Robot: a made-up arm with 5 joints.
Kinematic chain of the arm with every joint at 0, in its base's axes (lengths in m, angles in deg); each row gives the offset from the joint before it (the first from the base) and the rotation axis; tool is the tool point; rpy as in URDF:
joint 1: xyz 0.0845 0 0.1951 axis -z
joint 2: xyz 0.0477 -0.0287 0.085 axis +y
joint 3: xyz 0.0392 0 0.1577 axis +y
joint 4: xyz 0.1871 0 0.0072 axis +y
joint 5: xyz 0.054 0.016 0 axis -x
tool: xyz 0 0 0 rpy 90 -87.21 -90
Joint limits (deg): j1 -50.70..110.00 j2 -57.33..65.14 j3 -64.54..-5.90 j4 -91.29..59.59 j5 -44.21..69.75
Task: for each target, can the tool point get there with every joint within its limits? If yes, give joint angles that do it. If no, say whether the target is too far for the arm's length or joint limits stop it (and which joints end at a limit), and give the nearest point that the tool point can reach.
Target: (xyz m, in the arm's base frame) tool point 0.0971 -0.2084 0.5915
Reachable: yes | joints 83.06 -17.91 -30.80 44.49 30.70
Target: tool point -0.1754 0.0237 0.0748
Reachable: no: joint limits stop it (at a limit: joint 1, joint 2, joint 3, joint 4) | nearest point -0.0243 -0.2617 0.1064 | short by 0.324 m
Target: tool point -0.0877 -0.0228 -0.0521
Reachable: no: joint limits stop it (at a limit: joint 1, joint 2, joint 3, joint 4) | nearest point -0.0243 -0.2617 0.1064 | short by 0.294 m
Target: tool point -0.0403 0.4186 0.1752
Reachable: no: joint limits stop it (at a limit: joint 1, joint 3, joint 4) | nearest point 0.2881 0.2287 0.1427 | short by 0.381 m
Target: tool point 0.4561 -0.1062 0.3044
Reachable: yes | joints 14.07 45.09 -11.78 -77.28 -22.11
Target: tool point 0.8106 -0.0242 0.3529
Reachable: no: too far | nearest point 0.5324 -0.0149 0.3230 | short by 0.280 m
